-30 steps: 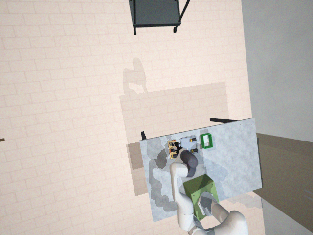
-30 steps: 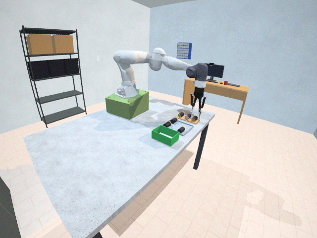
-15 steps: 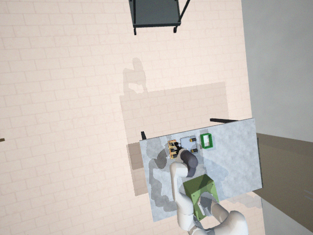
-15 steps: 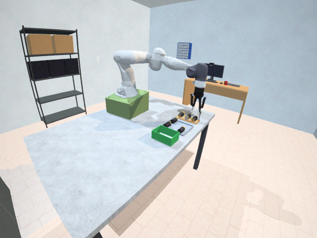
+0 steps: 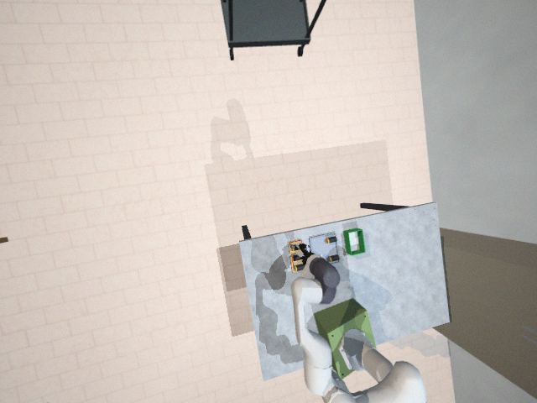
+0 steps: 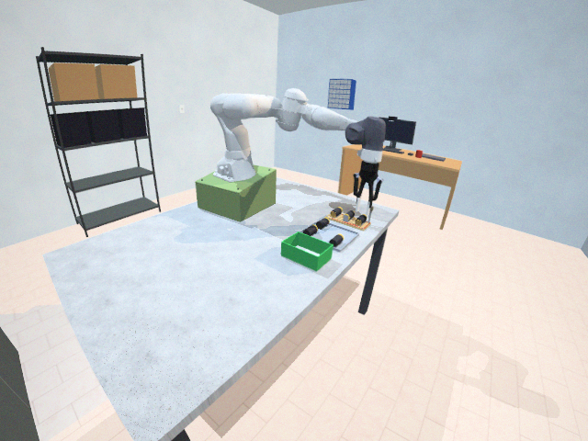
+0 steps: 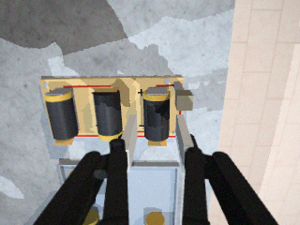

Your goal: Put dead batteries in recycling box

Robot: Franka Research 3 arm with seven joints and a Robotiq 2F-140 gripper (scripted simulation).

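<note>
The post is 6 cm below my hand, 3 cm to the left of it and 3 cm ahead of it. Round my hand: grey tray (18 cm to the right, 9 cm below, 9 cm behind); green recycling box (38 cm to the right, 9 cm behind, 8 cm below).
</note>
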